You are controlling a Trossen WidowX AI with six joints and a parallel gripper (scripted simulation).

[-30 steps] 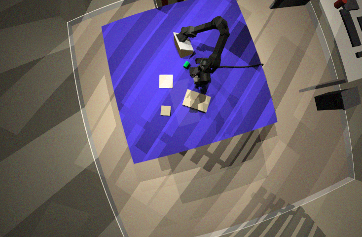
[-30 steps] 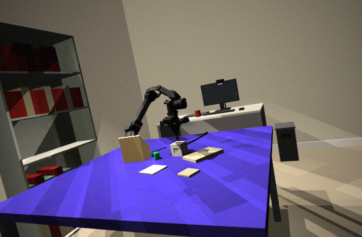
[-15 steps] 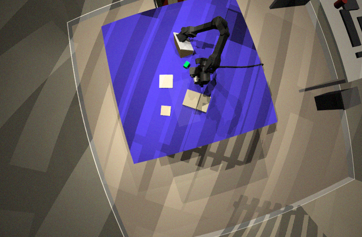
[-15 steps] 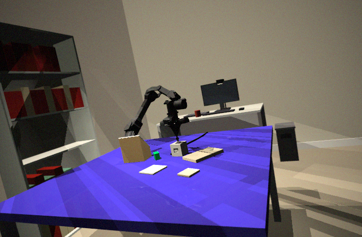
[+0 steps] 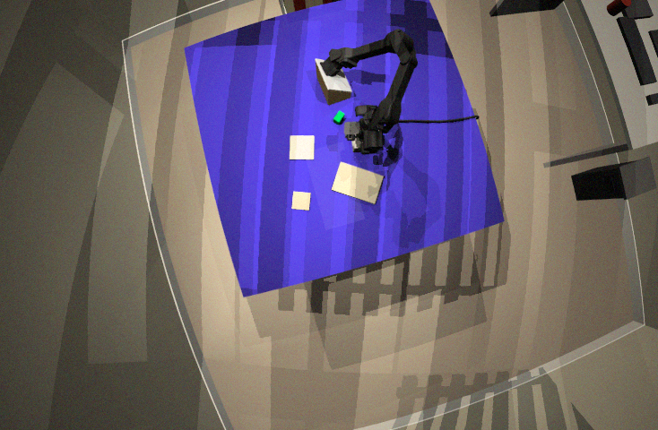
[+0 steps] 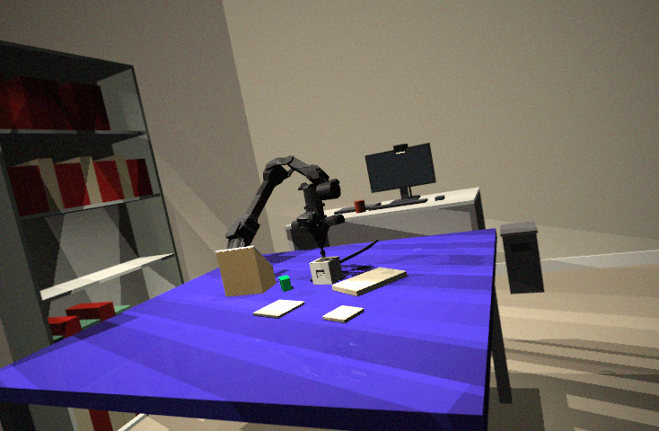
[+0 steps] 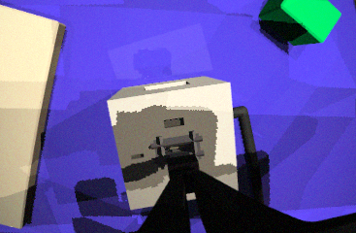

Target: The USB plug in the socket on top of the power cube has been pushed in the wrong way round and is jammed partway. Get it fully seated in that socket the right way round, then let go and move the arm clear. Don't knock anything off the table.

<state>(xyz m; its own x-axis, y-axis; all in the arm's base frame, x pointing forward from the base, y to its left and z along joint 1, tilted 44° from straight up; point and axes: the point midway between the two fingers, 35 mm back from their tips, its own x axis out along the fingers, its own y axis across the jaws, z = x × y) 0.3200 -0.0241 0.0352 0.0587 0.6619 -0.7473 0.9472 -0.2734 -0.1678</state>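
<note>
The dark USB plug is 20 mm below my gripper tip. From my gripper tip the other things lie so: large flat tan board: 160 mm ahead, 90 mm to the right, 110 mm below; then small green block: 140 mm behind, 40 mm to the right, 100 mm below; then USB socket: 50 mm below.
</note>
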